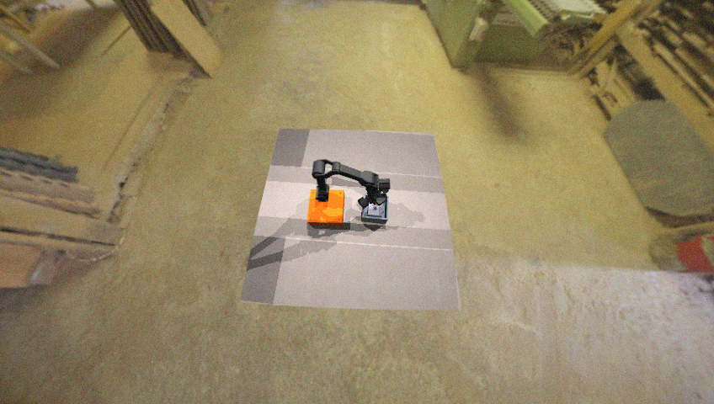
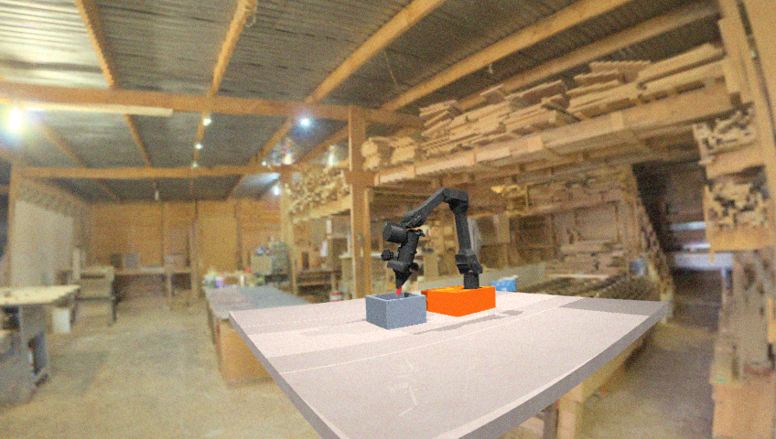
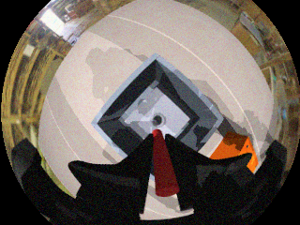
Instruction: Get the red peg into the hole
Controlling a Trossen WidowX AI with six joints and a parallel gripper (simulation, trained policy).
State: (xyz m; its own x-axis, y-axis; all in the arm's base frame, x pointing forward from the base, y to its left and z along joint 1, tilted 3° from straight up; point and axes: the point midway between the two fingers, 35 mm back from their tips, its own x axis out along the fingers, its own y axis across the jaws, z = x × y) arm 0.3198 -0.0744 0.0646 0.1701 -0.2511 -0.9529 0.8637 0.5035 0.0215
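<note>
The red peg is 10 mm behind my gripper tip, 10 mm to the left of it and 20 mm above it. The rest, counted from my gripper tip: blue-grey box: 10 mm ahead, 10 mm to the right, 100 mm below; pale plate: 10 mm ahead, 10 mm to the right, 80 mm below.
</note>
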